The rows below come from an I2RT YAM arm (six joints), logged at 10 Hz.
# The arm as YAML. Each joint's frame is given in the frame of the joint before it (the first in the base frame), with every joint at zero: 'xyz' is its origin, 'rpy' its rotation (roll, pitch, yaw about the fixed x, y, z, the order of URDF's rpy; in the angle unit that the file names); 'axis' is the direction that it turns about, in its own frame. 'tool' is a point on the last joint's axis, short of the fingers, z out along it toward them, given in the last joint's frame.
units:
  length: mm
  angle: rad
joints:
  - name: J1
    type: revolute
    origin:
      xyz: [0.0, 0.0, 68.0]
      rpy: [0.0, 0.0, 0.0]
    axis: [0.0, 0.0, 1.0]
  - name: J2
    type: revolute
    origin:
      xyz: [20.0, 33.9, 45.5]
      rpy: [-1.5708, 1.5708, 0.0]
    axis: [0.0, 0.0, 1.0]
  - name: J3
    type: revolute
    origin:
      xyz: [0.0, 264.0, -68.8]
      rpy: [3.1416, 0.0, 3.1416]
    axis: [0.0, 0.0, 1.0]
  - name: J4
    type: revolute
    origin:
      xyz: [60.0, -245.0, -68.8]
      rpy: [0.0, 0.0, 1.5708]
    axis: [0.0, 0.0, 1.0]
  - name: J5
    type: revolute
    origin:
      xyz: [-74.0, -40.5, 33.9]
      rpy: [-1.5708, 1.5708, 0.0]
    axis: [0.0, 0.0, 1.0]
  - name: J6
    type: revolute
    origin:
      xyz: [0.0, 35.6, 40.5]
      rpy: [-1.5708, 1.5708, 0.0]
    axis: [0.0, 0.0, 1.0]
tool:
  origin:
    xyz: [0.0, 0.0, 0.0]
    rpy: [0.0, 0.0, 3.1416]
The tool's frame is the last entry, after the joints.
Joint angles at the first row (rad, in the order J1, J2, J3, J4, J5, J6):
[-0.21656 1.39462 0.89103 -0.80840 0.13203 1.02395]
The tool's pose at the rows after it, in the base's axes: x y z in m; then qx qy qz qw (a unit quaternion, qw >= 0):
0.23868 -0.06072 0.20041 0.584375 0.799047 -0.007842 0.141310
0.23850 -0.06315 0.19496 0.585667 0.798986 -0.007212 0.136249
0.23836 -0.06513 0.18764 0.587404 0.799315 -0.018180 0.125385
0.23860 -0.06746 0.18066 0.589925 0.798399 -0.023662 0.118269
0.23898 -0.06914 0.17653 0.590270 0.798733 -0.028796 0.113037
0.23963 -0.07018 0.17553 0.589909 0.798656 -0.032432 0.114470
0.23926 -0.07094 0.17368 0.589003 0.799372 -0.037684 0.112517
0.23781 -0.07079 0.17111 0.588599 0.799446 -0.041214 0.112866
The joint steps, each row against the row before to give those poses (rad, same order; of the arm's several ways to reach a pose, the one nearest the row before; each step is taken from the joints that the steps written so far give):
[-0.01474 0.00679 -0.00091 0.00526 -0.00843 -0.00831]
[-0.01082 0.01125 -0.01224 0.01552 -0.00739 -0.00721]
[-0.00633 0.02204 -0.00922 0.00338 0.01105 -0.00349]
[-0.00834 0.01994 -0.01067 0.01394 0.00375 -0.00246]
[-0.00548 0.01467 -0.00357 0.00540 0.00471 -0.00492]
[-0.00232 0.00505 0.00002 0.00555 0.00731 -0.00355]
[-0.00222 0.00516 -0.00287 0.00117 0.00779 -0.00478]
[0.00000 -0.00072 -0.01168 0.00925 0.00677 -0.00124]

